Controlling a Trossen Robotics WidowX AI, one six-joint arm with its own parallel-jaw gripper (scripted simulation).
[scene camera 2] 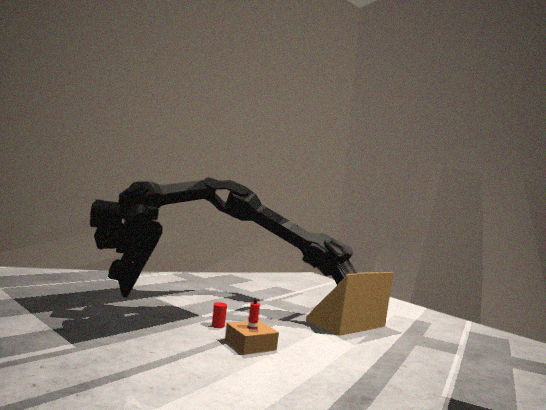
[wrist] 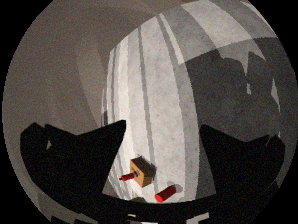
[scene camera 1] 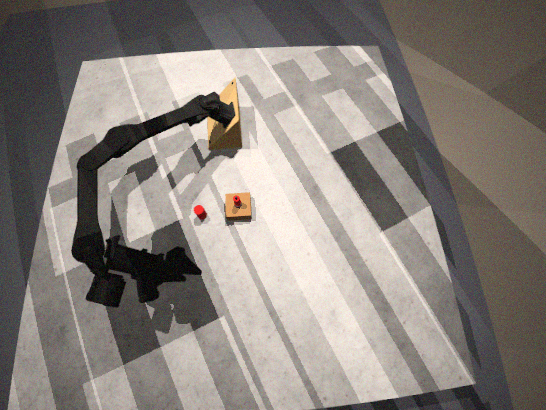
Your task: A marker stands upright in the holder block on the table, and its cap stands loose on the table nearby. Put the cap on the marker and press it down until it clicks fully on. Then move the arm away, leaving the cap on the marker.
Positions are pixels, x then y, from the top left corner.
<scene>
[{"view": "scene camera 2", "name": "my gripper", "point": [130, 285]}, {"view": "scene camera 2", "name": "holder block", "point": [262, 343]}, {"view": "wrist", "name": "my gripper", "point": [164, 126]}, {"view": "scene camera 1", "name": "my gripper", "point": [193, 276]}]
</scene>
